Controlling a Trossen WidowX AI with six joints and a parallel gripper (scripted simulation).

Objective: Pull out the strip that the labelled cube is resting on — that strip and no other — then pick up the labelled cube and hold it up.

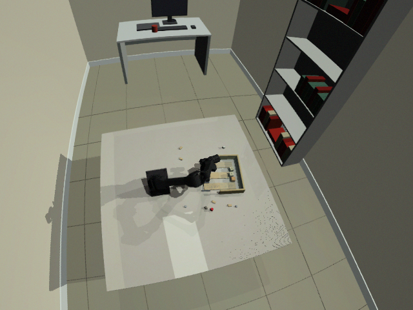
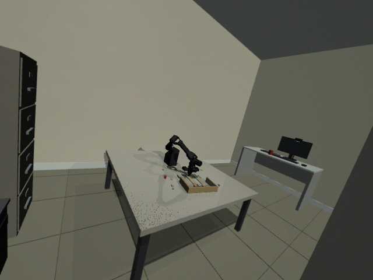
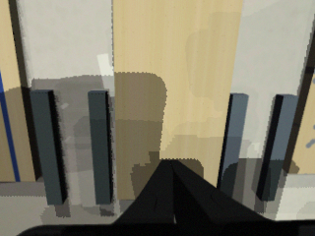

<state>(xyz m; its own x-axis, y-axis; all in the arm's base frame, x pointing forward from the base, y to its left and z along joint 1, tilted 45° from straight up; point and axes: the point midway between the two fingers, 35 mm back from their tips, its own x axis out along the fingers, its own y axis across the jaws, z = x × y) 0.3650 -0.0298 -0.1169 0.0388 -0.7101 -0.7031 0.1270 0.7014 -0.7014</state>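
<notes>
My gripper tip is now 10 cm short of the wooden strip and 1 cm to the left of it. Also, from my gripper tip: wooden chip: 14 cm ahead, 28 cm to the right.
</notes>
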